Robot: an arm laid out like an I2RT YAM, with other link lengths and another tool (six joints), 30 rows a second.
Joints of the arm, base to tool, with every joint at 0 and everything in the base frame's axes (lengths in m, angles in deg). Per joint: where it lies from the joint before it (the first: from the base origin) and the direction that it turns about. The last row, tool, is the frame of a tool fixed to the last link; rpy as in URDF.
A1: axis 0 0 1 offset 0 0 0.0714
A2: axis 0 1 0 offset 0.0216 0.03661 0.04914
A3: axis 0 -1 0 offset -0.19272 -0.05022 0
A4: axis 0 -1 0 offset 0.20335 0.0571 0.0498
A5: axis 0 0 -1 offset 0.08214 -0.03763 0.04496
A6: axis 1 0 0 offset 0.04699 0 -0.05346
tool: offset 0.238 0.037 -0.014 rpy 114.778 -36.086 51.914
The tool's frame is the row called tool.
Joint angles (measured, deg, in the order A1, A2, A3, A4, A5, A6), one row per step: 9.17 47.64 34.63 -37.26 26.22 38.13; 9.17 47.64 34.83 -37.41 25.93 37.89; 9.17 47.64 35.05 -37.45 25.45 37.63; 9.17 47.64 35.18 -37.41 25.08 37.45; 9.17 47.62 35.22 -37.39 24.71 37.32; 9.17 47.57 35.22 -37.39 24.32 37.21; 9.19 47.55 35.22 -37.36 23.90 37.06; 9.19 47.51 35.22 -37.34 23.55 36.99; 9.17 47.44 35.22 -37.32 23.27 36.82; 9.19 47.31 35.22 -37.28 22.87 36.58
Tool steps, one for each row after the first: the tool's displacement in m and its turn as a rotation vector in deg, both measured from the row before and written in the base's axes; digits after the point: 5 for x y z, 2 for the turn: 0.00018 0.00147 0.00046 0.08 0.07 0.35; 0.00081 0.00250 0.00082 0.23 -0.03 0.49; 0.00077 0.00195 0.00064 0.19 -0.06 0.36; 0.00033 0.00187 0.00001 0.21 0.01 0.33; 0.00012 0.00194 -0.00022 0.23 0.03 0.33; 0.00018 0.00222 -0.00030 0.23 0.05 0.40; 0.00019 0.00175 -0.00011 0.23 0.00 0.28; 0.00019 0.00131 0.00009 0.11 0.00 0.28; 0.00039 0.00218 0.00035 0.17 -0.05 0.45
